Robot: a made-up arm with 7 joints.
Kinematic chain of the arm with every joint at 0, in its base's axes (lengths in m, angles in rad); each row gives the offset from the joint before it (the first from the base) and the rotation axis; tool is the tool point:
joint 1: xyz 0 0 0.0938 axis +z
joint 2: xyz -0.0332 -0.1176 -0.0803 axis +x
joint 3: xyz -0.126 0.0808 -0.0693 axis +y
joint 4: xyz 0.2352 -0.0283 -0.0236 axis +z
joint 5: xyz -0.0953 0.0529 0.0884 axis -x
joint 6: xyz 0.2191 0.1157 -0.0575 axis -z
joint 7: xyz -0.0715 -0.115 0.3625 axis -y
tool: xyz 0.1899 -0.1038 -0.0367
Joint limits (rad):
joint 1: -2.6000..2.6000
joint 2: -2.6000..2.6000
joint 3: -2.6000..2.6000
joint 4: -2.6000..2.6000
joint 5: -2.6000..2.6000
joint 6: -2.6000..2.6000
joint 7: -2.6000..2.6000
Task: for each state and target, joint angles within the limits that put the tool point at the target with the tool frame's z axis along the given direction. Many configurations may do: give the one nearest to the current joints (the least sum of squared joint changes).
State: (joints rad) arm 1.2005 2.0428 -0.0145 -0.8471 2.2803 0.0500 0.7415
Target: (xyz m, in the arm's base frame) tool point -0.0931 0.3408 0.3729 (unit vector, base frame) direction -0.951 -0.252 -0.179
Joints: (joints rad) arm 1.0796 1.3209 -0.1582 -0.3673 2.4316 0.7029 1.2706
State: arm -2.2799 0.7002 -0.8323 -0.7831 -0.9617 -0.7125 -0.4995
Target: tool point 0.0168 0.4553 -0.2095 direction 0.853 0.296 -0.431
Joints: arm -2.6000 1.1934 -1.1016 -1.3747 -1.0048 -0.6278 -0.2372
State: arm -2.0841 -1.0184 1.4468 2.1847 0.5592 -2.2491 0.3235
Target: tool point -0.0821 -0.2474 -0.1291 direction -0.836 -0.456 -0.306
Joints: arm -2.5068 -1.0341 1.5554 1.8074 0.1901 -1.8212 0.5320
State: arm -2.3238 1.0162 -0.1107 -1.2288 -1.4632 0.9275 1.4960
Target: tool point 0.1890 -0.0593 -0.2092 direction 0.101 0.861 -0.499
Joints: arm -2.1796 1.6306 0.0170 -0.3335 -2.1305 0.9061 1.1949
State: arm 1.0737 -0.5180 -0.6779 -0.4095 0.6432 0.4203 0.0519
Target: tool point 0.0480 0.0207 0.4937 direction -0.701 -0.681 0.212
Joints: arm 1.3398 -0.4647 -0.2442 -0.4996 -0.1899 0.1404 0.9253
